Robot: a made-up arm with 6 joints.
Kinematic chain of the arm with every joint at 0, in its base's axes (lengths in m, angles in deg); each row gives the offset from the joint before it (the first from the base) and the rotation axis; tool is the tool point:
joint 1: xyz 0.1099 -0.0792 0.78 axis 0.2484 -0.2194 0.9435
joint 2: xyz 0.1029 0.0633 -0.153 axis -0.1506 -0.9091 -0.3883
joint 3: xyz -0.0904 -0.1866 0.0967 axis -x
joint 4: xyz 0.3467 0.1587 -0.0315 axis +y
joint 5: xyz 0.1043 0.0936 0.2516 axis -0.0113 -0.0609 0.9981
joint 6: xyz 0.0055 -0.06 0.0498 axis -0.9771 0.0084 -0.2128
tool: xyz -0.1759 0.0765 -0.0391
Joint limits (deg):
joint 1: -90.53..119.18
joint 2: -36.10..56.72
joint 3: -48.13..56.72
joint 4: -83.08..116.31
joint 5: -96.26..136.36
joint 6: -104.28..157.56
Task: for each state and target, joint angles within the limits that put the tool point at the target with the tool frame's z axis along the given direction. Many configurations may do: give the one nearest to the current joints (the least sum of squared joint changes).
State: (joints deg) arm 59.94 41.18 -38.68 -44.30 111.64 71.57
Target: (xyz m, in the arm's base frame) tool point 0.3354 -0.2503 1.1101 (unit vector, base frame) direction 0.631 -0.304 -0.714
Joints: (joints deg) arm 105.93 56.15 -47.97 -12.94 136.36 31.66
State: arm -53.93 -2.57 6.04 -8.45 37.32 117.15
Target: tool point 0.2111 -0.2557 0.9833 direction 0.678 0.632 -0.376
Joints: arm -52.61 25.37 -19.79 -13.45 34.83 108.19
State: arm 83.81 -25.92 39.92 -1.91 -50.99 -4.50
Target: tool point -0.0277 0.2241 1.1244 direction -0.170 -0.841 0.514
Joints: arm 65.28 6.78 1.32 -12.35 -64.48 -24.37
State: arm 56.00 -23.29 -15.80 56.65 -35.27 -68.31
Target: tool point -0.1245 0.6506 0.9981 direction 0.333 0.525 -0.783
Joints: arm 104.80 -35.47 -48.12 80.96 1.78 -72.41
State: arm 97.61 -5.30 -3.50 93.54 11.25 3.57
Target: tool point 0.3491 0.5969 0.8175 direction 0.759 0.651 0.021
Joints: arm 49.56 -23.04 -5.33 83.61 -21.16 -16.05
